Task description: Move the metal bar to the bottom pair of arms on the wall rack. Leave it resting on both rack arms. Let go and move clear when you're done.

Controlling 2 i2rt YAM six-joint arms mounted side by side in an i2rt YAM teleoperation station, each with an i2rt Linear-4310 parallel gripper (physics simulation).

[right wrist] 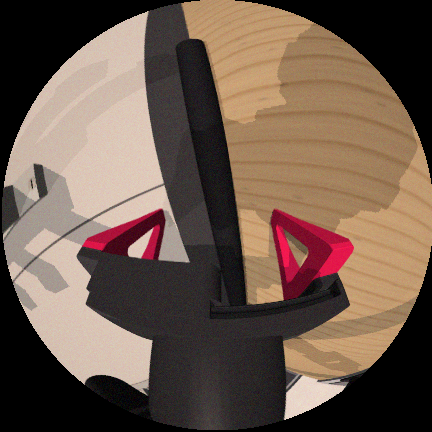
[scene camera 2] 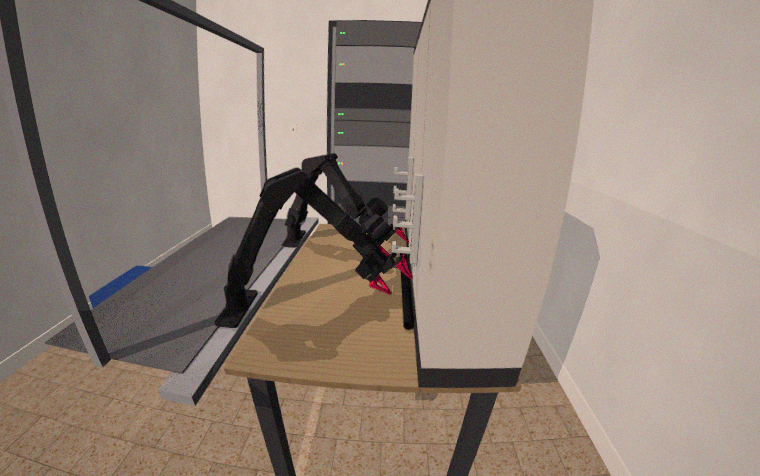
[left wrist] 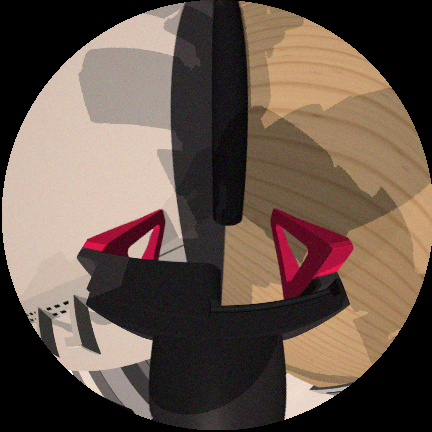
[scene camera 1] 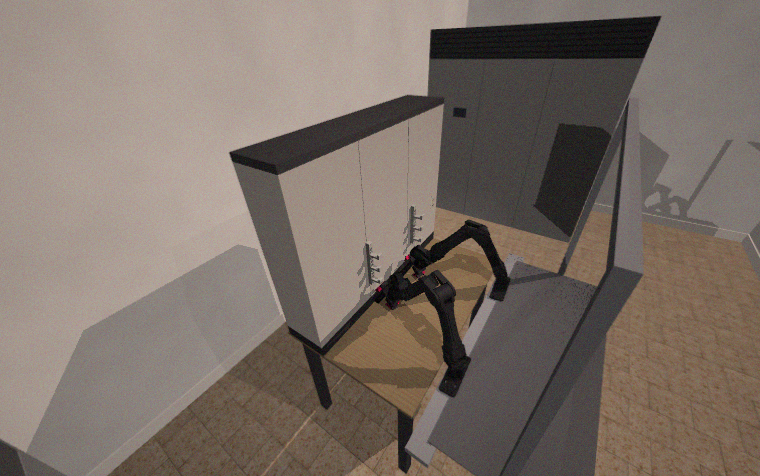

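The dark metal bar (scene camera 2: pixel 407 305) (left wrist: pixel 230 125) (right wrist: pixel 200 90) lies low along the foot of the cabinet, at the back of the table. The wall rack is two pale uprights (scene camera 1: pixel 368 263) (scene camera 1: pixel 412 224) (scene camera 2: pixel 416 224) with stubby arms, above the bar. The bottom arms (scene camera 1: pixel 375 281) (scene camera 1: pixel 416 241) hold nothing visible. My left gripper (scene camera 1: pixel 386 297) (left wrist: pixel 217 214) is open, and one end of the bar shows between its spread fingertips in its wrist view. My right gripper (scene camera 1: pixel 413 265) (scene camera 2: pixel 401 285) (right wrist: pixel 217 214) is open, its fingers on either side of the bar in its wrist view. Contact cannot be judged.
The white cabinet (scene camera 1: pixel 330 224) (scene camera 2: pixel 493 196) rises behind the wooden table (scene camera 1: pixel 381 347) (scene camera 2: pixel 336 358), with a dark plinth (scene camera 1: pixel 347 327) (scene camera 2: pixel 470 376) along its foot. The rack arms jut out close above both wrists. Both arms stand on a grey rail (scene camera 1: pixel 423 442) (scene camera 2: pixel 182 386) at the table's opposite edge.
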